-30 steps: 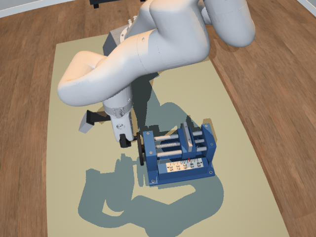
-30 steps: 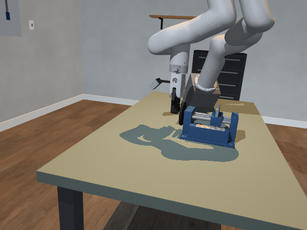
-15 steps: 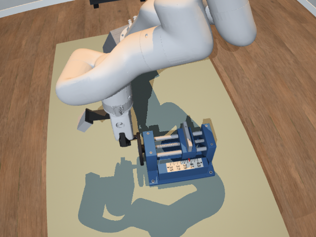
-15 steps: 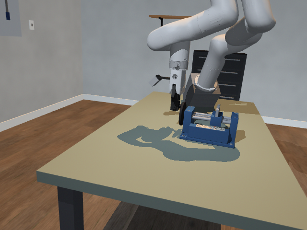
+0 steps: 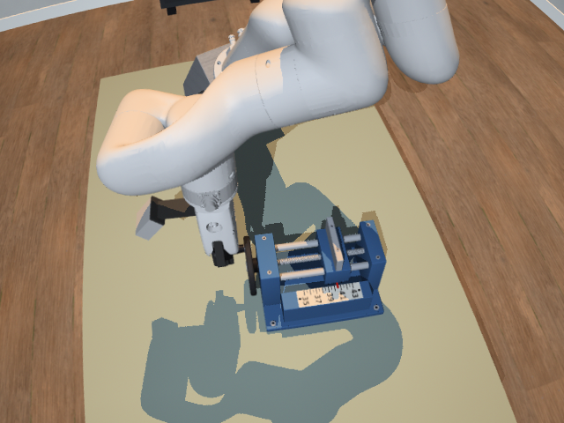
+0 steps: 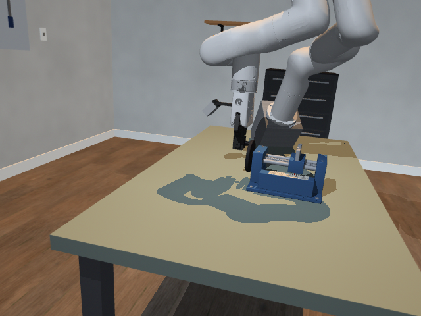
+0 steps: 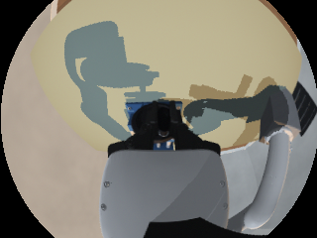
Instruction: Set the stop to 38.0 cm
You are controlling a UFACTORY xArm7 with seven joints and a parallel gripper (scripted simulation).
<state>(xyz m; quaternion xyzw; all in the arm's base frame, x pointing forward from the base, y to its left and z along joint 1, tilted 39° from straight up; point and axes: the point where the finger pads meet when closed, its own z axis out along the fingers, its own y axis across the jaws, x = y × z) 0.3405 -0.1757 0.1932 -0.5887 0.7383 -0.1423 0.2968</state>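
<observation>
Now: the handwheel 20 mm to the left of my hand, 10 mm below it and 10 mm ahead of it. Round my hand: stop plate: 170 mm to the left, 50 mm ahead, 20 mm below.
</observation>
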